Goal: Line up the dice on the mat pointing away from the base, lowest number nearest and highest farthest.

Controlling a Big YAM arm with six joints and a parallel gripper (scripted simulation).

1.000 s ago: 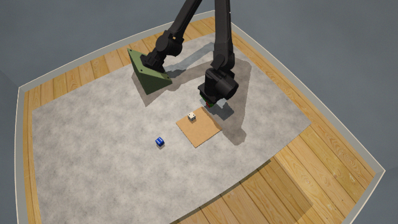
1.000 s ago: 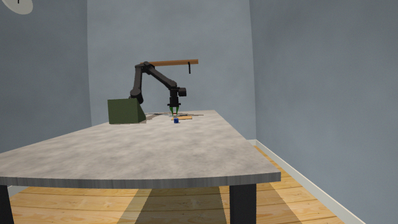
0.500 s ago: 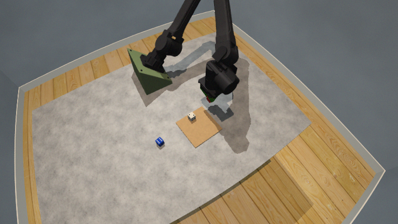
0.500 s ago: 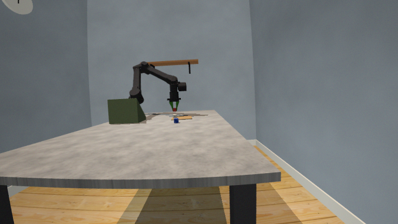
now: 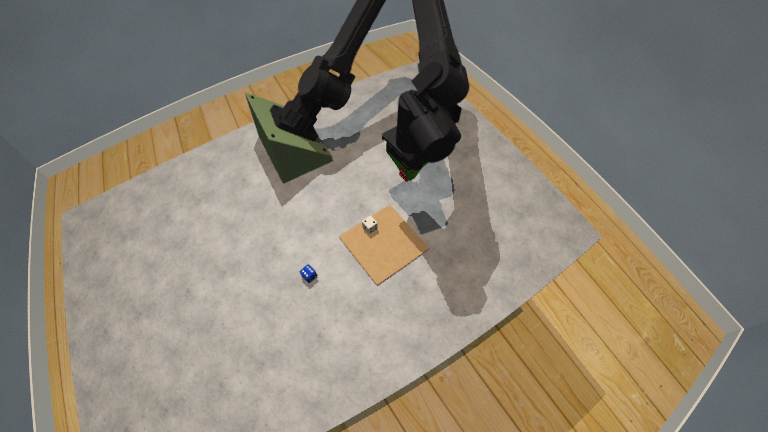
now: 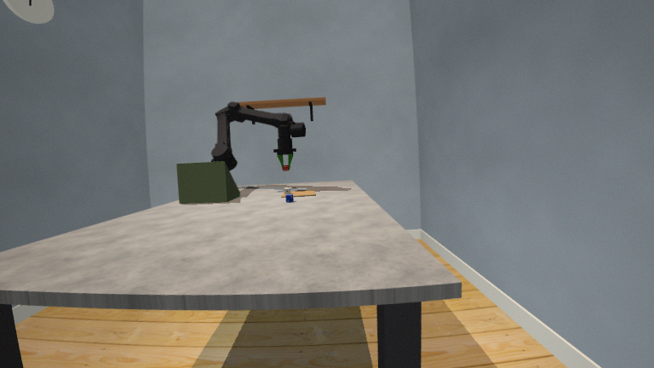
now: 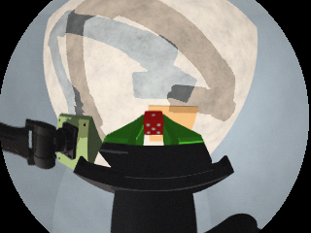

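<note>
Now: the tan mat 11 cm below my hand, 9 cm to the right of it and 8 cm ahead of it. Also, from my hand: red die right at my hand; white die 10 cm to the right, 9 cm below, 3 cm ahead; blue die 26 cm to the right, 10 cm below, 8 cm ahead.
</note>
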